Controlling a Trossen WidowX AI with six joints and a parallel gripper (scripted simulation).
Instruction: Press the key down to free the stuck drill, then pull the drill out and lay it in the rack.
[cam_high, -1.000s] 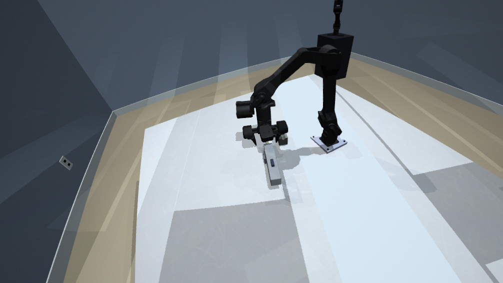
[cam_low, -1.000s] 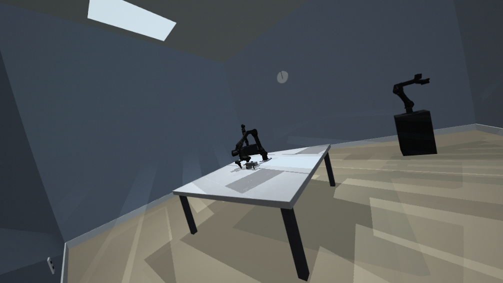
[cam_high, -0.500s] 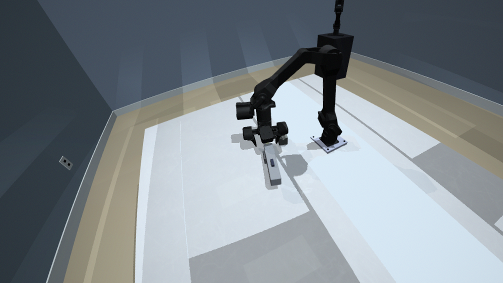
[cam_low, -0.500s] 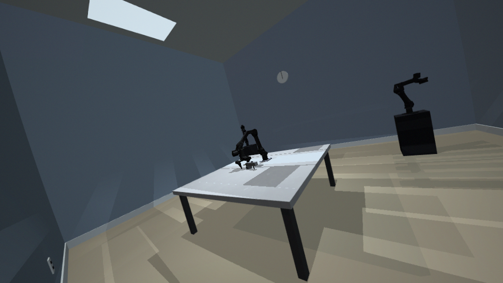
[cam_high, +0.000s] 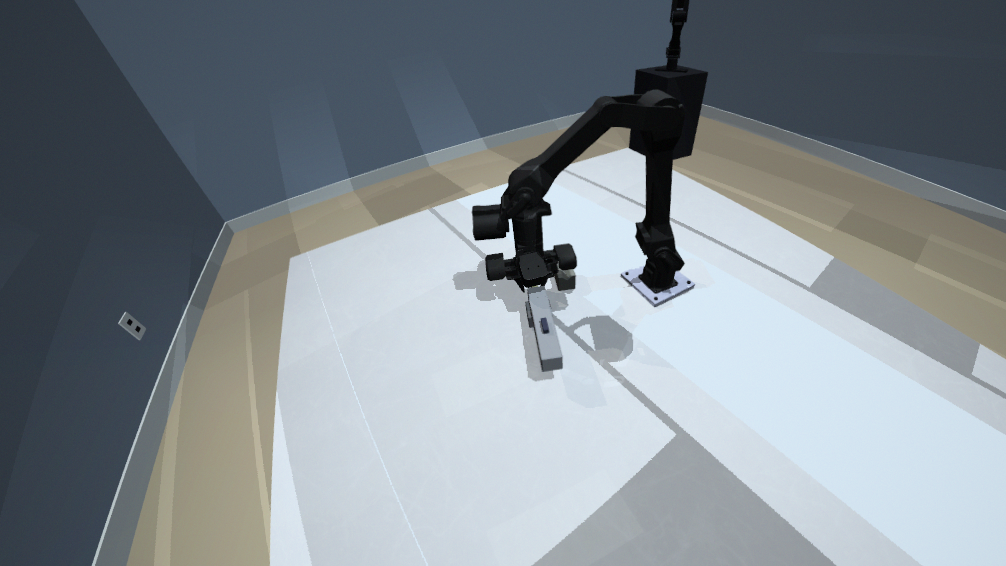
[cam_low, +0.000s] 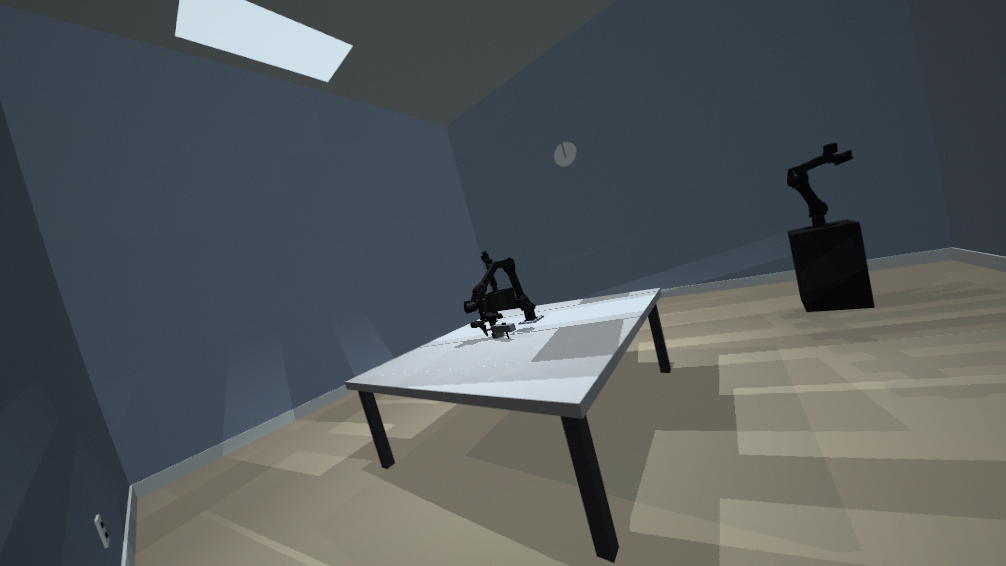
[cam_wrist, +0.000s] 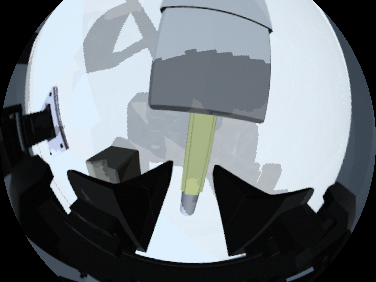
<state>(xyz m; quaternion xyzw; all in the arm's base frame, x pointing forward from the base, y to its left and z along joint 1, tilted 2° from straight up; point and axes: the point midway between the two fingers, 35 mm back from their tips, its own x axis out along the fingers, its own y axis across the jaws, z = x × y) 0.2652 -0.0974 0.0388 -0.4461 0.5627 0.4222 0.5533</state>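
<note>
The drill is 40 mm to the left of my gripper tip, 40 mm above it and 10 mm ahead of it. Also, from my gripper tip: grey rack 80 mm behind, 10 mm to the right, 10 mm above; then dark piece 160 mm to the left, 40 mm ahead, 40 mm above.
</note>
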